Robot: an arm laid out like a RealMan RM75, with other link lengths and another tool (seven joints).
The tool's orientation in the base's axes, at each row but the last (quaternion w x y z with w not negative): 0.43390 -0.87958 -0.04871 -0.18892; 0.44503 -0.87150 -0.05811 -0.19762; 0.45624 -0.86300 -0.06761 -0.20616; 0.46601 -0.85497 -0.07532 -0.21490; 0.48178 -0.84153 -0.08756 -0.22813; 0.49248 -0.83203 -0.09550 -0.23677
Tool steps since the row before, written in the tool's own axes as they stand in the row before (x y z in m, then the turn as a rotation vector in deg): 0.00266 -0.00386 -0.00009 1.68 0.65 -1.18; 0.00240 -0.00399 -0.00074 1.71 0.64 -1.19; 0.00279 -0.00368 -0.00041 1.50 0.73 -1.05; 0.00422 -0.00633 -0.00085 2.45 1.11 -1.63; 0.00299 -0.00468 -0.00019 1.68 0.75 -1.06; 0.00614 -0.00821 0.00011 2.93 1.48 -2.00
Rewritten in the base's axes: 0.00147 0.00211 0.00392 1.37 -1.46 0.80; 0.00087 0.00161 0.00434 1.39 -1.46 0.82; 0.00129 0.00158 0.00416 1.27 -1.38 0.60; 0.00145 0.00250 0.00709 2.08 -2.14 1.00; 0.00086 0.00206 0.00509 1.44 -1.41 0.67; 0.00215 0.00372 0.00931 2.53 -2.68 1.09
